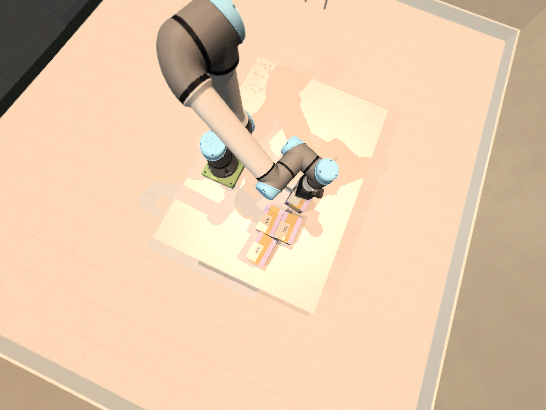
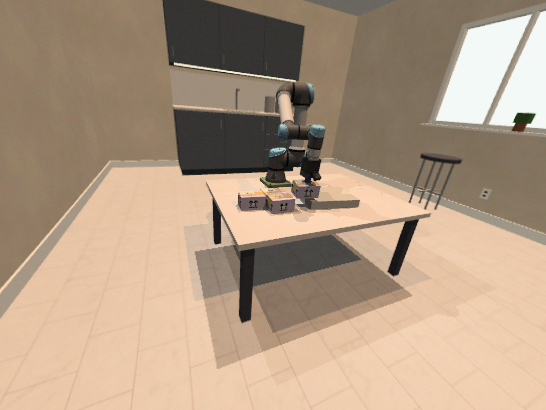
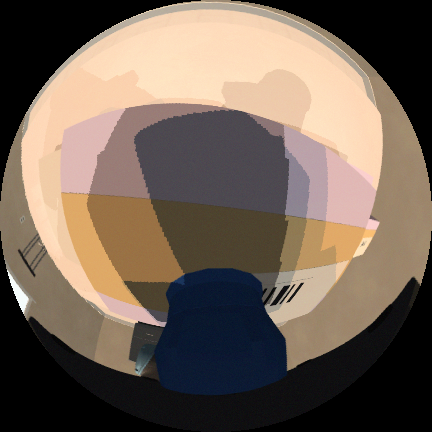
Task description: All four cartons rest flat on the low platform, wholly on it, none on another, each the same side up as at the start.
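Where they show: hand, tool point: (image 2: 307,183) (image 3: 210,279); arm's base, link origin: (image 1: 223,164) (image 2: 275,179).
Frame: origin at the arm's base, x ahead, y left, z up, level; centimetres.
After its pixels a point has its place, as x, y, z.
My suction cup (image 2: 307,180) (image 3: 220,330) sits on top of a lilac and orange carton (image 1: 296,202) @(41.3, -11.5, 12.2) (image 2: 305,189) @(46.7, -10.3, 9.7) (image 3: 201,181) and holds it. The carton hangs upright, low at the left end of the low grey platform (image 2: 334,202) @(52.1, 8.5, 1.3). I cannot tell whether it touches the platform. Three more cartons lie close together on the table to the left of the platform: one (image 1: 266,220) (image 2: 252,200), a second (image 1: 289,228) @(42.2, -22.7, 5.2) (image 2: 281,202) @(45.8, -24.7, 3.8) and a third (image 1: 259,250) @(31.8, -36.4, 5.2). Each shows its label side up.
The cartons and platform are on a table (image 2: 271,232) @(61.6, -39.7, -2.4) with dark legs. The arm's green base plate (image 1: 222,174) @(2.8, -6.6, 3.5) (image 2: 275,182) @(6.5, -4.0, 0.4) is bolted behind the cartons. A stool (image 2: 440,159) stands at the right, and dark kitchen cabinets line the back wall.
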